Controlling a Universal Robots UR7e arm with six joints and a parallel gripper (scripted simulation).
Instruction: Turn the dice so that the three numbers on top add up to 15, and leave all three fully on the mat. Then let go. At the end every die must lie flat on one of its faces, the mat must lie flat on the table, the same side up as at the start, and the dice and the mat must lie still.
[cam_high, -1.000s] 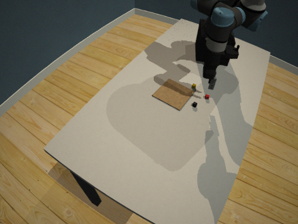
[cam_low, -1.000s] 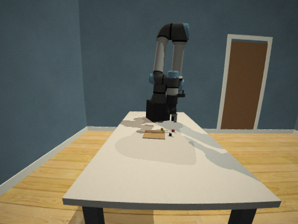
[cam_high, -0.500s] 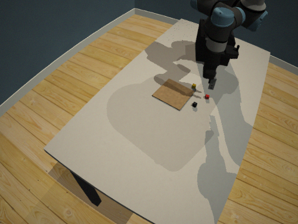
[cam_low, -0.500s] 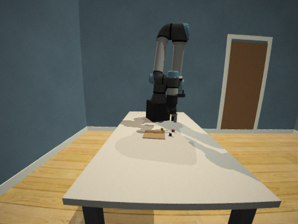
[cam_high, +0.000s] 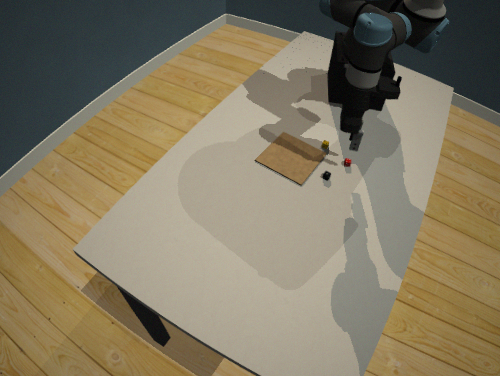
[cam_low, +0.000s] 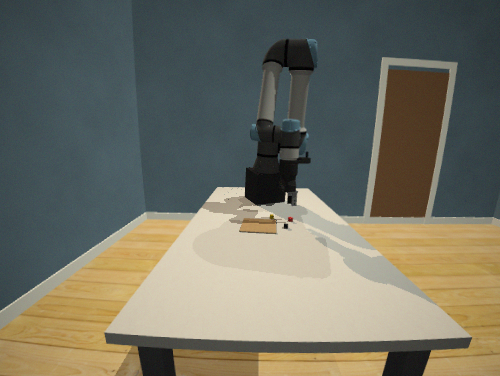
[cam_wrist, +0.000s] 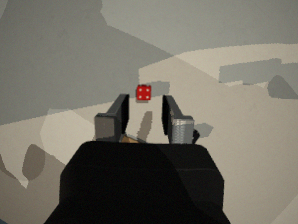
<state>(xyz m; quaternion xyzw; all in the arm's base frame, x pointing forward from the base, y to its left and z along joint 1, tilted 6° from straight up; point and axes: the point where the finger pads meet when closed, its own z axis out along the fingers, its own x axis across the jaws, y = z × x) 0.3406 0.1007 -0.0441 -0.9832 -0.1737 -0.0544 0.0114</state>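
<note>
Right now the red die is 90 mm below my hand. The rest, counted from my hand: black die 90 mm below, 70 mm ahead, 30 mm to the right; yellow die 90 mm below, 80 mm to the right, 30 mm behind; brown mat 140 mm to the right, 90 mm below, 60 mm ahead.
</note>
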